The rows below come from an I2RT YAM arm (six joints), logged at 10 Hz.
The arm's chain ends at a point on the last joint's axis. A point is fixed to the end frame.
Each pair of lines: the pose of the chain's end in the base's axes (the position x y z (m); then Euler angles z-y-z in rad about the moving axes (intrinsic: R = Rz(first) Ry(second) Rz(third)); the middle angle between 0 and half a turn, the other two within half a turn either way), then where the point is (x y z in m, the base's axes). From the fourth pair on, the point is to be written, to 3 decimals.
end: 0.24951 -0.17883 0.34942 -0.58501 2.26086 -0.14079
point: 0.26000 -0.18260 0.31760
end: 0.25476 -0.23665 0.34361 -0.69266 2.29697 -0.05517
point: 0.26500 -0.23975 0.31164
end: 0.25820 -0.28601 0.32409 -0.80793 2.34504 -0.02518
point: 0.26738 -0.28886 0.29178
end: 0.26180 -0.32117 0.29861 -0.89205 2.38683 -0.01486
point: 0.270 -0.324 0.266
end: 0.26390 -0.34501 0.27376 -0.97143 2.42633 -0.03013
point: 0.271 -0.347 0.241
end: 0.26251 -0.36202 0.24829 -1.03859 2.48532 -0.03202
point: 0.268 -0.363 0.215
